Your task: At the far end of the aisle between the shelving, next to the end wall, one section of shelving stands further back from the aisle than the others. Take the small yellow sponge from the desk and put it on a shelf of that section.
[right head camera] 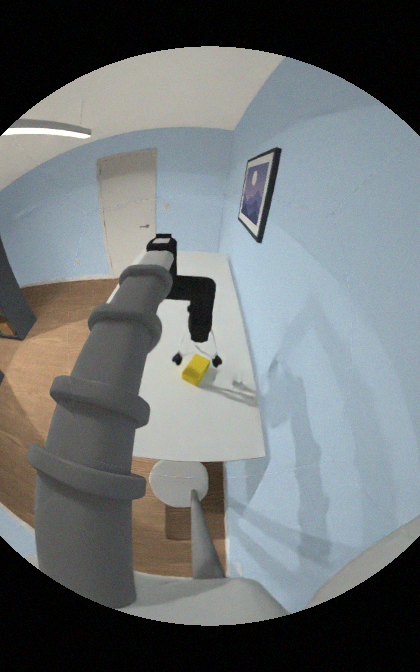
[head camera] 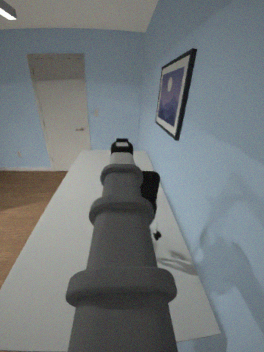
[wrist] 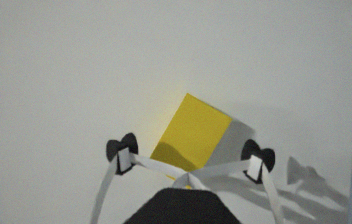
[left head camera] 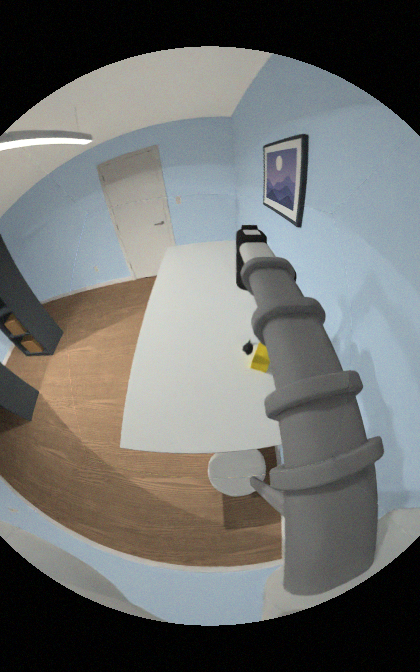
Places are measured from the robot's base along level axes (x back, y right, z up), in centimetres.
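Pixels of known places: gripper, fingertip midpoint: (wrist: 189, 149).
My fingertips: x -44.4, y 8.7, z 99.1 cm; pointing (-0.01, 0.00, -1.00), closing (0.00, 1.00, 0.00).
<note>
Behind a point stands the place of what it marks.
The small yellow sponge (left head camera: 260, 358) (right head camera: 196, 370) (wrist: 192, 132) {x -46.0, y 9.0, z 96.8 cm} lies on the white desk (head camera: 55, 235) {x -50.7, y -32.2, z 92.2 cm} (left head camera: 175, 350) (right head camera: 220, 425), turned at an angle to the gripper. My gripper (right head camera: 197, 359) (wrist: 189, 149) {x -44.4, y 8.7, z 99.1 cm} is open and empty. It points down above the desk; in the wrist view the sponge shows between and a little beyond the two fingertips, apart from both. In the head camera view the arm hides the sponge. Parts of dark shelving (left head camera: 30, 300) (right head camera: 15, 300) show at the left edge. The section that stands further back cannot be told from these views.
A blue wall with a framed picture (head camera: 176, 95) {x -97.9, y 31.2, z 153.7 cm} (left head camera: 285, 180) (right head camera: 259, 195) runs along the desk's right side. A closed door (head camera: 61, 110) {x -276.5, y -108.8, z 123.0 cm} (left head camera: 137, 215) (right head camera: 129, 210) is in the far wall. Wooden floor (left head camera: 90, 380) lies between the desk and shelving.
</note>
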